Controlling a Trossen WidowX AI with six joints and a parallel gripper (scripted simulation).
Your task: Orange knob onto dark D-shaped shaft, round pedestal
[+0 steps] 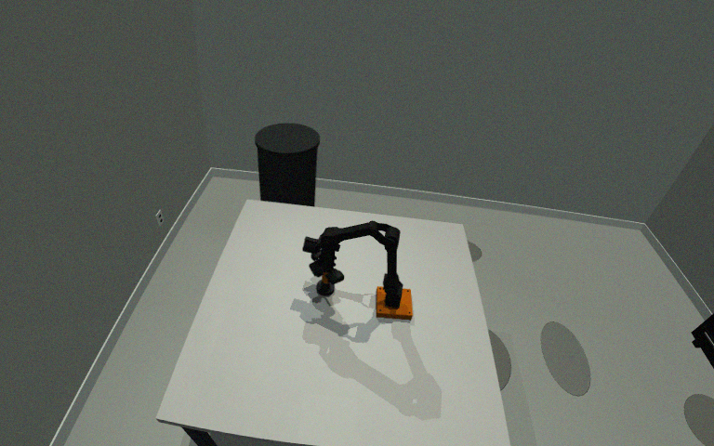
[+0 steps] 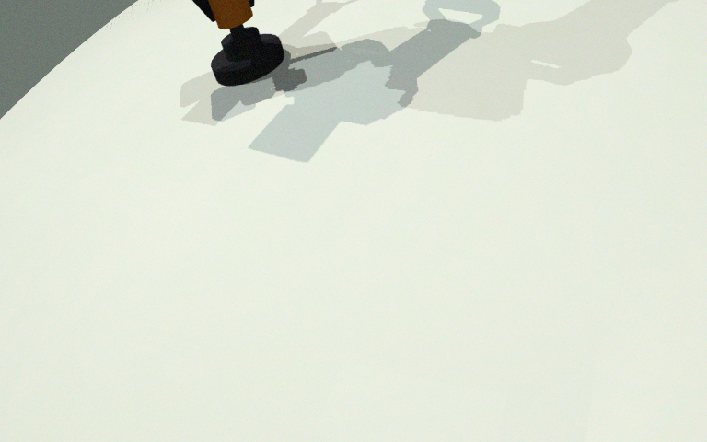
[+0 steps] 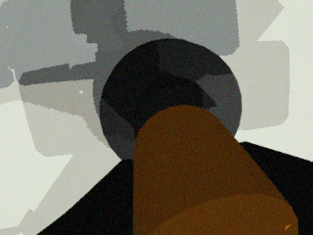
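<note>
The orange knob is 2 cm above my gripper tip. The rest, counted from my gripper tip: dark round pedestal 4 cm below.
</note>
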